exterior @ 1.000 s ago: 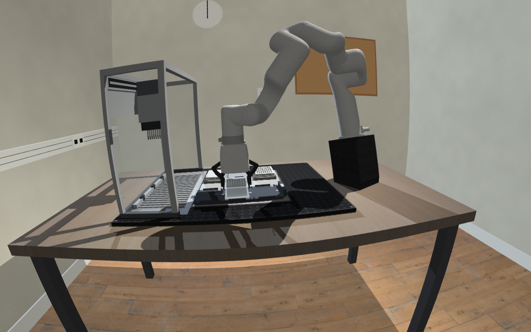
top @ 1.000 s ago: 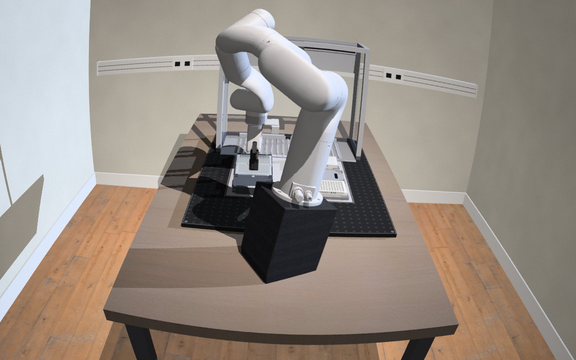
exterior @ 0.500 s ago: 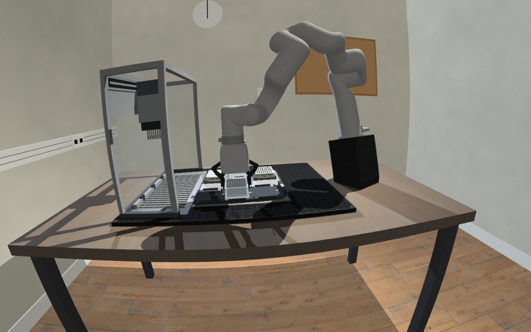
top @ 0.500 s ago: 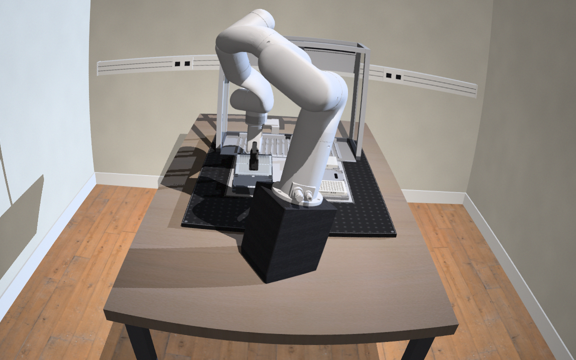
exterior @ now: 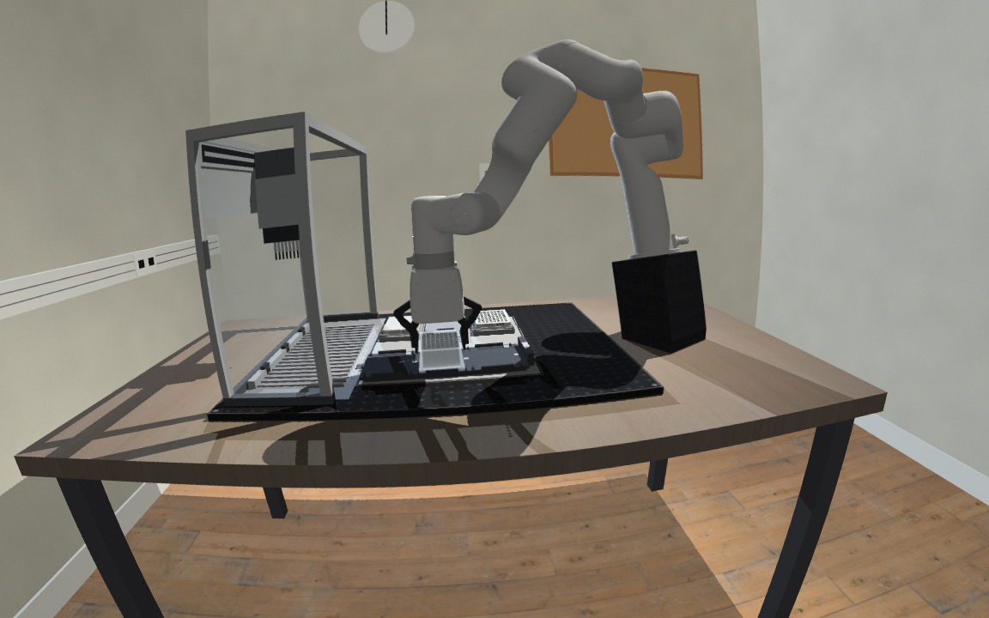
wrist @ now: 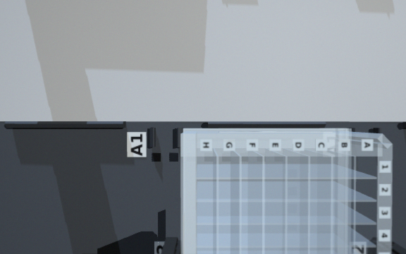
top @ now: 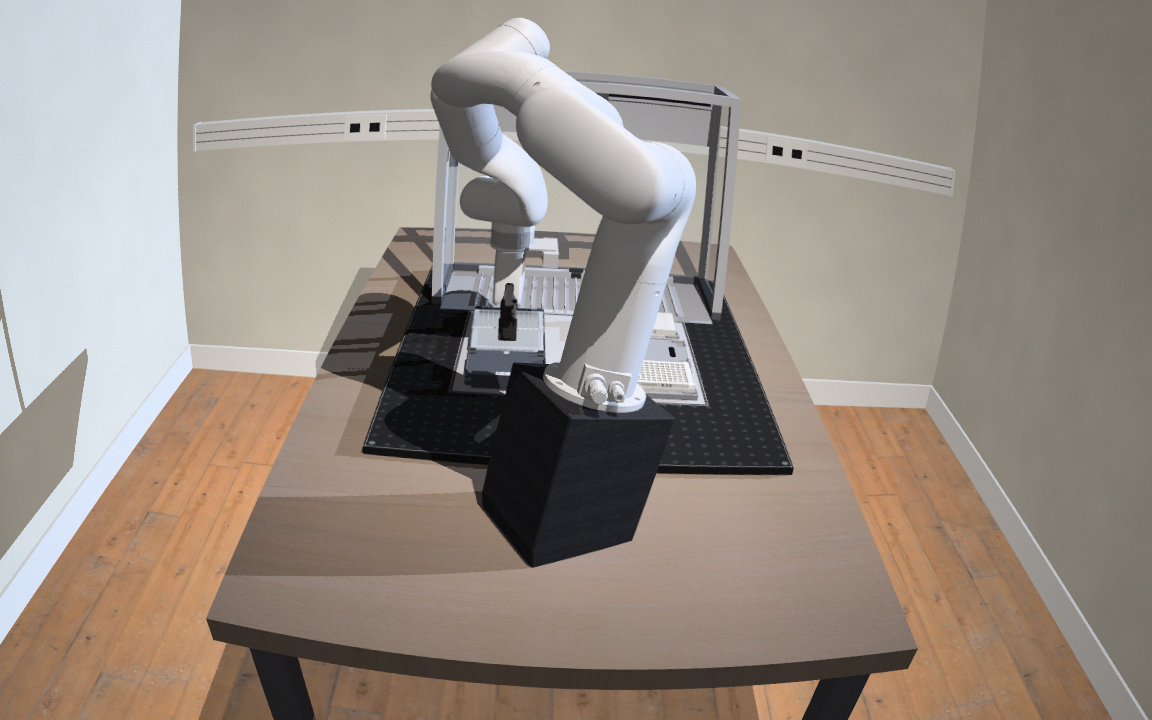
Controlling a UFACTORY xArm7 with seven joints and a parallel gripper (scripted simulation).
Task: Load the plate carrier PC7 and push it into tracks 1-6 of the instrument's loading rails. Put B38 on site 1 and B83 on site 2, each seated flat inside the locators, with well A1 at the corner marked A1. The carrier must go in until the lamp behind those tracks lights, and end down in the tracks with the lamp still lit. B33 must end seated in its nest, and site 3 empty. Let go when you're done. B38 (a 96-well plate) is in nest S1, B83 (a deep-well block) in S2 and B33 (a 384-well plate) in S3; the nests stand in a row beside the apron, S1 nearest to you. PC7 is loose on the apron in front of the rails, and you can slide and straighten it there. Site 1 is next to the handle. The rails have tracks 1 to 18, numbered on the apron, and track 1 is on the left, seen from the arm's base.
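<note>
The plate carrier PC7 lies 1 cm behind my hand and 3 cm below it. The rest, counted from my hand: 96-well plate B38: 14 cm behind, 24 cm to the right, 2 cm below; nest S1: 14 cm behind, 24 cm to the right, 4 cm below; nest S2: 3 cm behind, 25 cm to the right, 4 cm below.
</note>
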